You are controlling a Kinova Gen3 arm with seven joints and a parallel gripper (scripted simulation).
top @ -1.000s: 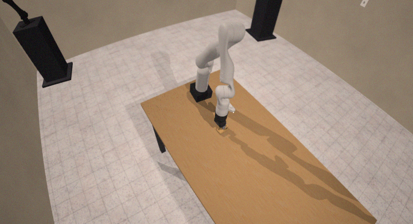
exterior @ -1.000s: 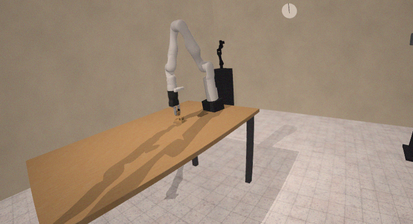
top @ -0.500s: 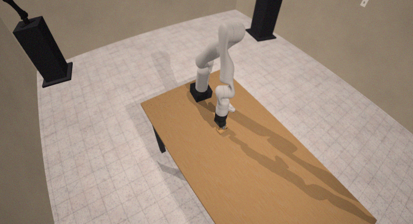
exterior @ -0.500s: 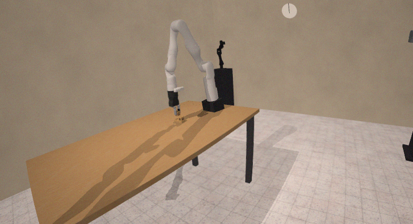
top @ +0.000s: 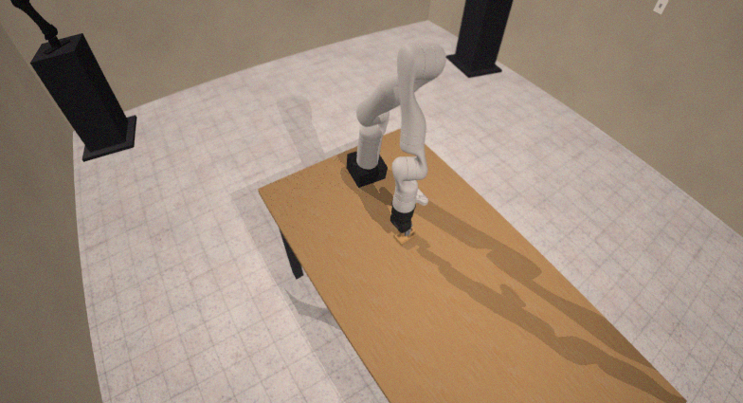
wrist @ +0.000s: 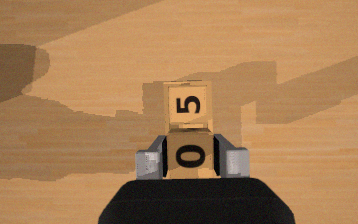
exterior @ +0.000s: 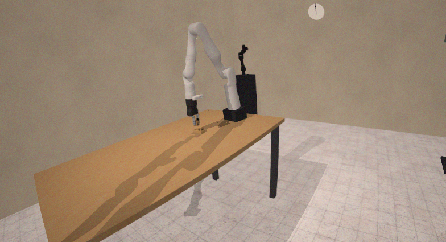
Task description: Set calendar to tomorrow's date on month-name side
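The wooden date cube lies 10 mm below my hand. The rest, counted from my hand: wooden tray: 60 mm below, 20 mm to the left.
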